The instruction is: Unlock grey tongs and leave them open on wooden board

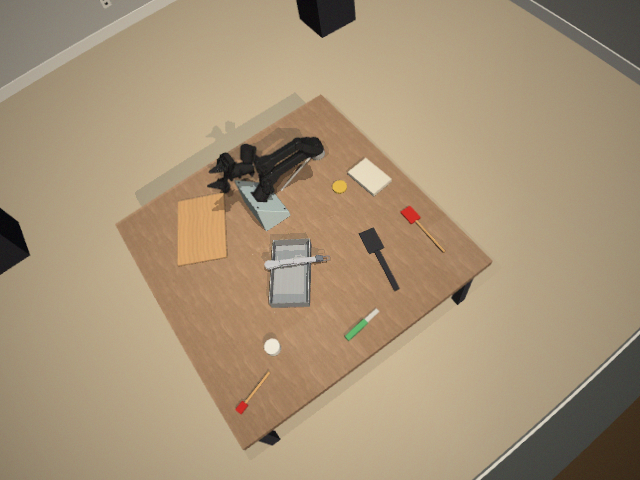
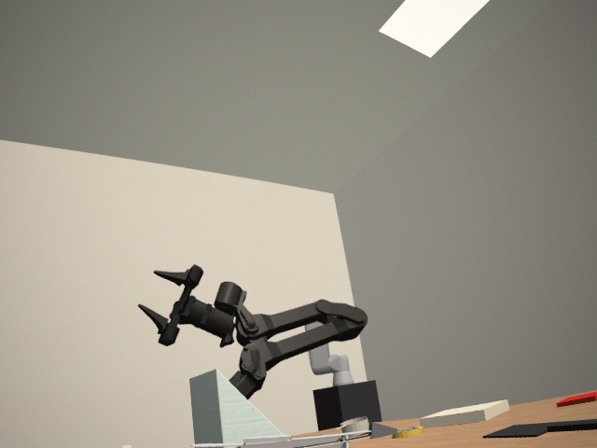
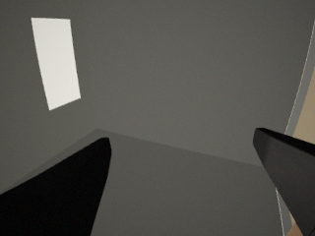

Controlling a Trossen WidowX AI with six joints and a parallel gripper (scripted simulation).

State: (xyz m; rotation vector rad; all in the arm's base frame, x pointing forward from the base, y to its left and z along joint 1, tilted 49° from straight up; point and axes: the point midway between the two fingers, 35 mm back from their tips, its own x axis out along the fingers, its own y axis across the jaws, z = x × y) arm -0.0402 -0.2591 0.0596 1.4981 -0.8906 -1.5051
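The grey roasting tin lies 400 mm ahead of my gripper tip, 80 mm to the left of it and 350 mm below it. From my gripper tip the other things lie so: wooden board 80 mm behind, 140 mm to the right, 370 mm below; then black spatula 550 mm ahead, 450 mm to the left, 380 mm below; then cream block 200 mm ahead, 670 mm to the left, 370 mm below.
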